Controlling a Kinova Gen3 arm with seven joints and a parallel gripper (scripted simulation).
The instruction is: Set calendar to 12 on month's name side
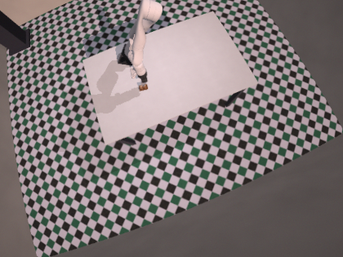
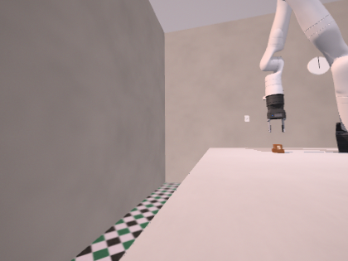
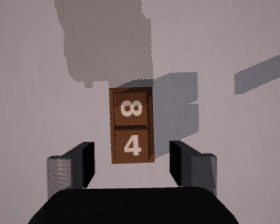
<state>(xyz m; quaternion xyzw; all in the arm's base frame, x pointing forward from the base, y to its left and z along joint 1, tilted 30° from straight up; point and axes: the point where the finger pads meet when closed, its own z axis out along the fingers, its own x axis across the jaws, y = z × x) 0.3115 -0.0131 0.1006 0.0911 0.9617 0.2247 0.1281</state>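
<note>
My gripper is now 90 mm above the brown cube. Also, from my hand: brown wooden tray (110 mm below, 20 mm to the right).
</note>
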